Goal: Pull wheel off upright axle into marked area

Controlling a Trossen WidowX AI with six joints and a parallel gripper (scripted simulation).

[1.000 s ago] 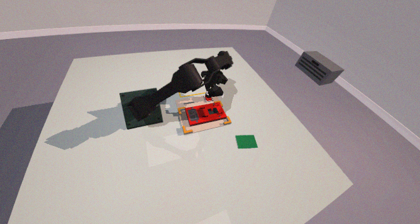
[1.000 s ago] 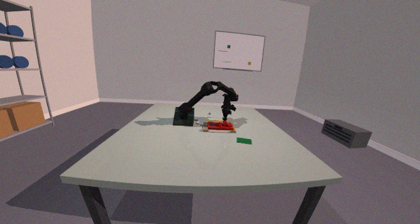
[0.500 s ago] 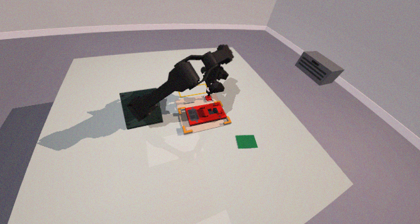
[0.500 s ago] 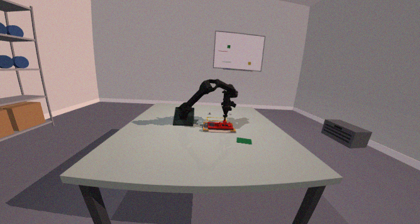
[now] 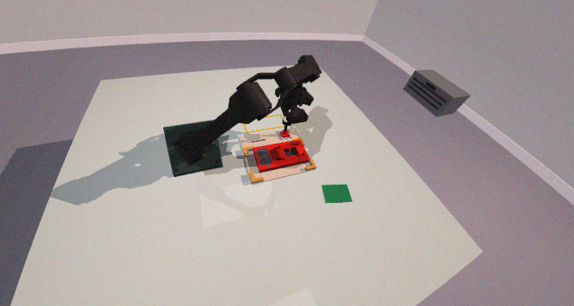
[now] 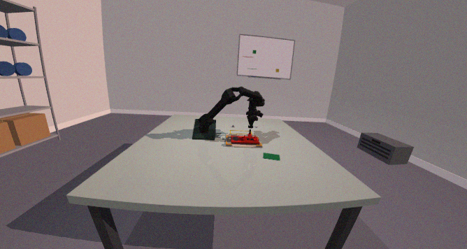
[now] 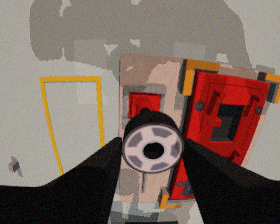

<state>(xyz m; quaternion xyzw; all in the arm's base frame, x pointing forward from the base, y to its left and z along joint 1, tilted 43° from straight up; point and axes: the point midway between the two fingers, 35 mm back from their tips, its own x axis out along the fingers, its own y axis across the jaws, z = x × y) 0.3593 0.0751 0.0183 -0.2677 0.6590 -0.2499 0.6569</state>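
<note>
The axle lies 5 cm below my gripper tip. Round my gripper tip: wheel: right at my gripper tip.
</note>
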